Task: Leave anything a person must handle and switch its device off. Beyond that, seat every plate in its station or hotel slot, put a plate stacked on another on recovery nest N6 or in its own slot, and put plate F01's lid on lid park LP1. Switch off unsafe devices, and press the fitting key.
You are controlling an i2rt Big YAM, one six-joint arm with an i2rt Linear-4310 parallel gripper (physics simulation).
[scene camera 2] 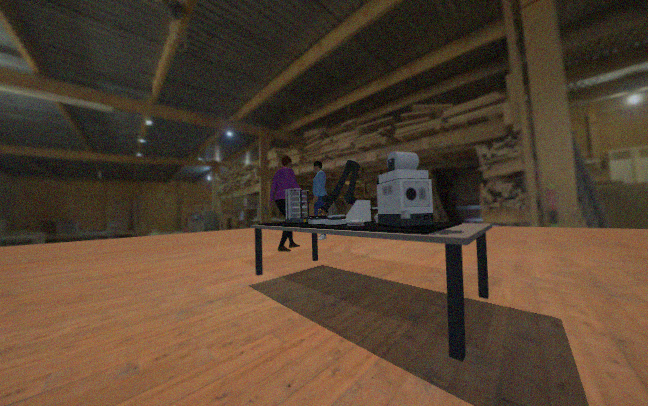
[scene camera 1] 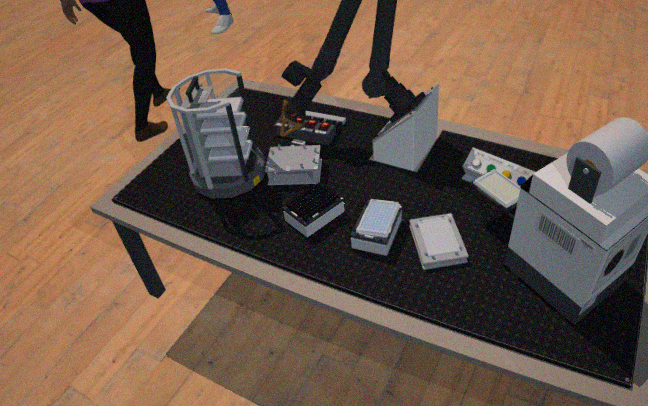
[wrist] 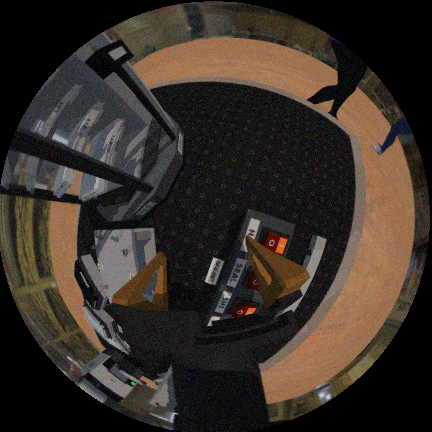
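Pixels of known places: gripper, fingertip midpoint: [scene camera 1: 281,129] [wrist: 202,247]; arm's base at its link origin: [scene camera 2: 359,206] [scene camera 1: 409,109].
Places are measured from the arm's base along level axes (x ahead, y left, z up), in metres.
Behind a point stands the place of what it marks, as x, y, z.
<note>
My gripper [scene camera 1: 290,120] @[0.159, -0.396, -0.087] [wrist: 202,247] @[0.159, -0.396, -0.087] is open and empty, above the left end of the switch box [scene camera 1: 326,134] @[0.103, -0.254, -0.105]. In the wrist view, one finger covers part of its red rocker switches [wrist: 276,243] @[0.084, -0.432, -0.095], which show orange parts; one label reads SEAL. The plate hotel [scene camera 1: 227,188] @[0.468, -0.388, -0.104] [wrist: 167,170] @[0.255, -0.466, -0.110] stands left with plates in its slots. A grey station [scene camera 1: 295,170] @[0.324, -0.230, -0.088] [wrist: 120,260] @[0.268, -0.311, -0.085] is beside it. A black plate [scene camera 1: 314,202] @[0.429, -0.094, -0.079] and a pale blue plate [scene camera 1: 378,218] @[0.415, 0.098, -0.072] sit on nests. A white-topped unit [scene camera 1: 440,237] @[0.374, 0.260, -0.111] lies to their right. A yellowish plate [scene camera 1: 498,187] @[0.219, 0.361, -0.020] rests tilted against the key panel [scene camera 1: 477,162] @[0.073, 0.258, -0.075].
A large white device [scene camera 1: 555,260] @[0.433, 0.565, 0.005] with a roll [scene camera 1: 612,150] @[0.392, 0.610, 0.305] stands right. A sloped white housing [scene camera 1: 415,142] @[0.088, 0.061, -0.053] stands at the back by the arm. A black cable loop [scene camera 1: 250,236] @[0.572, -0.230, -0.145] lies in front of the hotel. People [scene camera 1: 142,65] [scene camera 2: 285,185] [wrist: 350,75] are beyond the table.
</note>
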